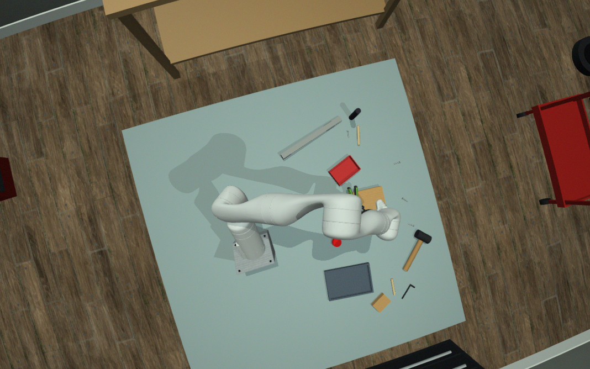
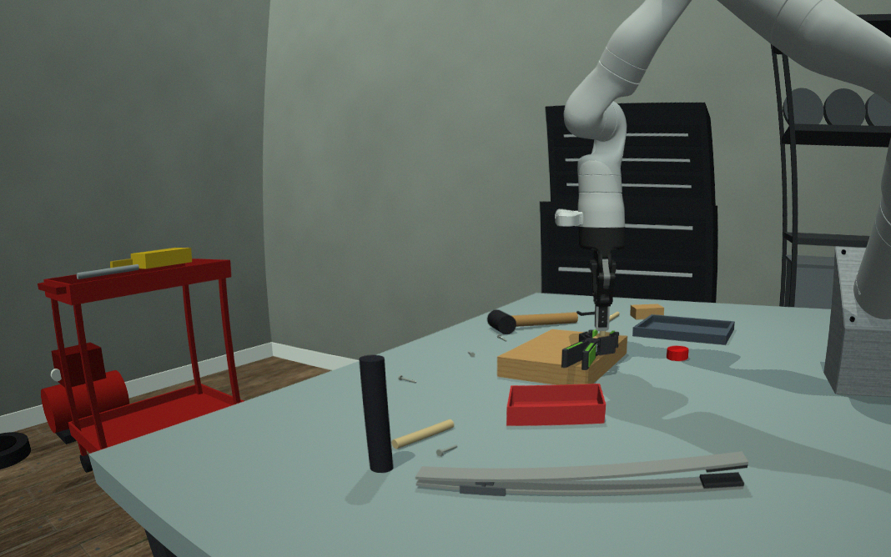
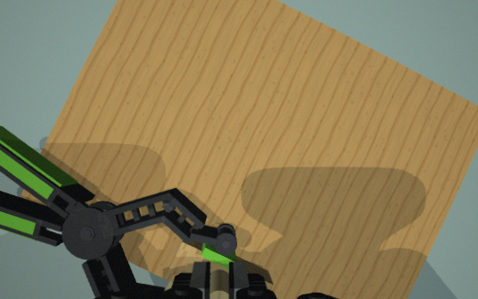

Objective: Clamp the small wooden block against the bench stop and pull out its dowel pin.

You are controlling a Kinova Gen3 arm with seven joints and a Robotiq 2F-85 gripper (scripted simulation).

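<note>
Right now the dowel pin is 20 mm below my hand. Round my hand: red puck (120 mm behind, 90 mm to the right, 70 mm below); then small wooden block (40 mm below); then wooden bench board (60 mm below, 50 mm ahead).
</note>
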